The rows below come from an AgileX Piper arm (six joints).
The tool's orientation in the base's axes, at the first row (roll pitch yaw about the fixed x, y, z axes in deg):
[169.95, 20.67, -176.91]
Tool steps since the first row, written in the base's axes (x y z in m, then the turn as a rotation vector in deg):
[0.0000, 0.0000, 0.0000, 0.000, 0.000, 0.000]
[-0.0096, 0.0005, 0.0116, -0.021, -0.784, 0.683]
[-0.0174, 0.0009, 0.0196, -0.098, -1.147, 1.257]
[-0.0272, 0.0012, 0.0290, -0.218, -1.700, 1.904]
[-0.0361, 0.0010, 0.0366, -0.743, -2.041, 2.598]
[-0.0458, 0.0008, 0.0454, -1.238, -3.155, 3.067]
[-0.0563, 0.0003, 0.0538, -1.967, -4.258, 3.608]
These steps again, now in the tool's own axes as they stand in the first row. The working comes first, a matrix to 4 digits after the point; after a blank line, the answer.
The tool's axes in the first row as the columns of a matrix, in the base's axes (used below as rounded here):
[-0.9343, -0.1146, 0.3377]
[-0.0504, 0.9799, 0.1930]
[-0.3530, 0.1633, -0.9213]

[0.0000, 0.0000, 0.0000, 0.000, 0.000, 0.000]
[0.0048, 0.0035, -0.0138, -0.182, -0.654, -0.788]
[0.0093, 0.0061, -0.0238, -0.294, -0.907, -1.413]
[0.0151, 0.0090, -0.0357, -0.383, -1.330, -2.156]
[0.0208, 0.0111, -0.0457, -0.120, -1.491, -3.038]
[0.0267, 0.0134, -0.0571, 0.233, -2.449, -3.853]
[0.0336, 0.0155, -0.0685, 0.779, -3.358, -4.810]

